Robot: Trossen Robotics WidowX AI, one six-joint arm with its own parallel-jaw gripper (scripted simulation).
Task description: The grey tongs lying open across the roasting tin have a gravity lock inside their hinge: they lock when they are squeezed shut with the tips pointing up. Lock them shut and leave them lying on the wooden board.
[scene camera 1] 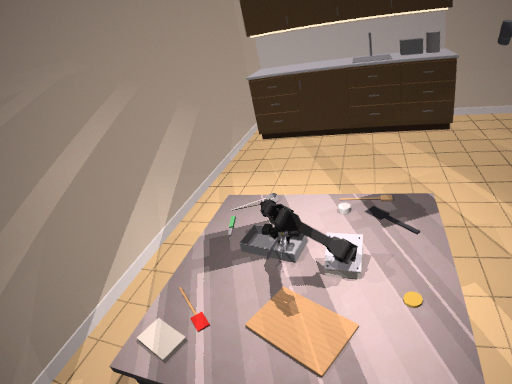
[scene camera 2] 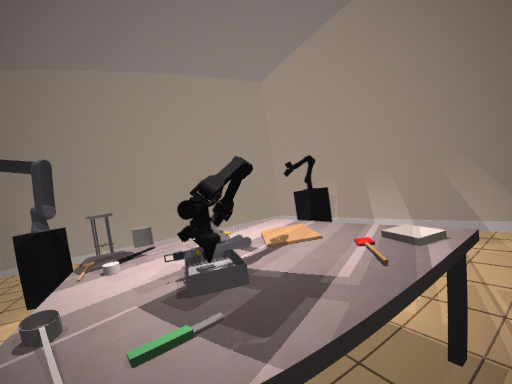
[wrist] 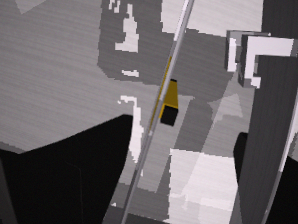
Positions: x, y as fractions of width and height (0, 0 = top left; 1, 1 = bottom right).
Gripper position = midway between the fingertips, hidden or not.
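Scene camera 1 gives me a white slab (scene camera 1: 0.31, 0.88) and a wooden board (scene camera 1: 0.61, 0.87). In scene camera 2 I find my gripper (scene camera 2: 0.41, 0.68), together with a grey roasting tin (scene camera 2: 0.44, 0.70) and, here as well, the board (scene camera 2: 0.56, 0.61). The wrist view shows me my gripper (wrist: 0.62, 0.60) and the tin (wrist: 0.24, 0.32), while the slab is out of frame in the wrist view.
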